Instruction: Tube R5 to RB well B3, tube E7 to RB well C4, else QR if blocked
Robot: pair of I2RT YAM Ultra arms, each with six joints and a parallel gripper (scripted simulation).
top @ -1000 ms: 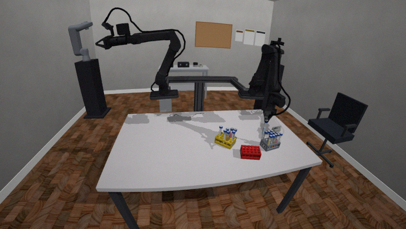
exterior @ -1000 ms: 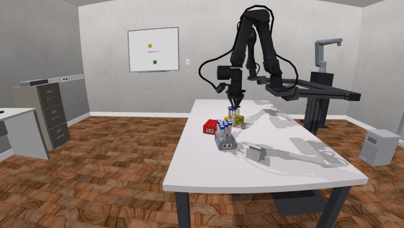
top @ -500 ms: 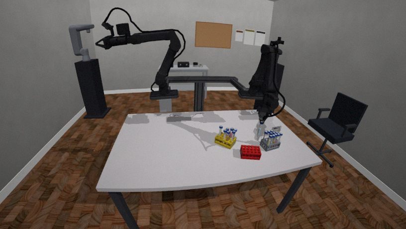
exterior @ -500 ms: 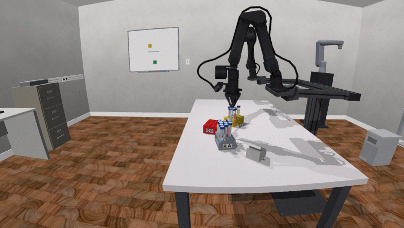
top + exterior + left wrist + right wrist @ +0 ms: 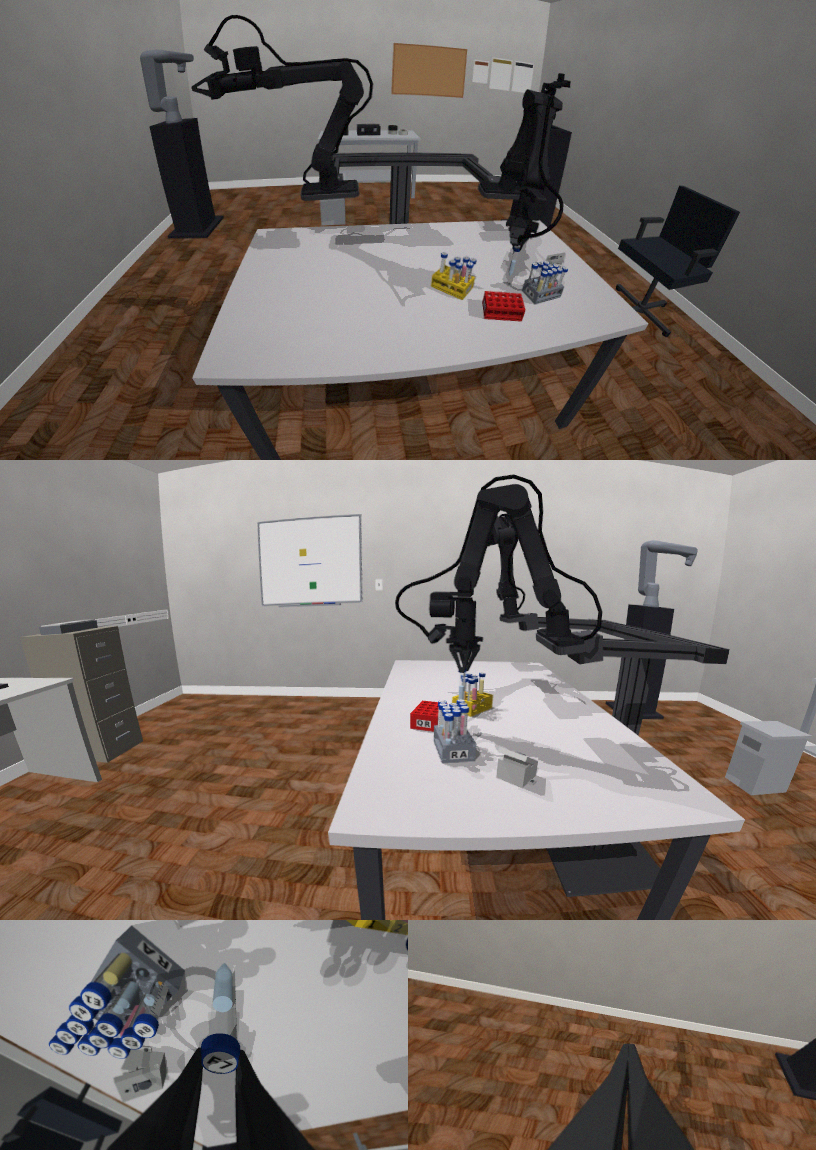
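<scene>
The red rack QR is 170 mm below my left hand, 100 mm ahead of it and 50 mm to the right of it. Round my left hand: grey button box (260 mm to the left, 150 mm below, 120 mm behind); grey rack RA (170 mm below, 140 mm to the left, 30 mm ahead); yellow rack RB (190 mm to the right, 170 mm below, 50 mm behind).
</scene>
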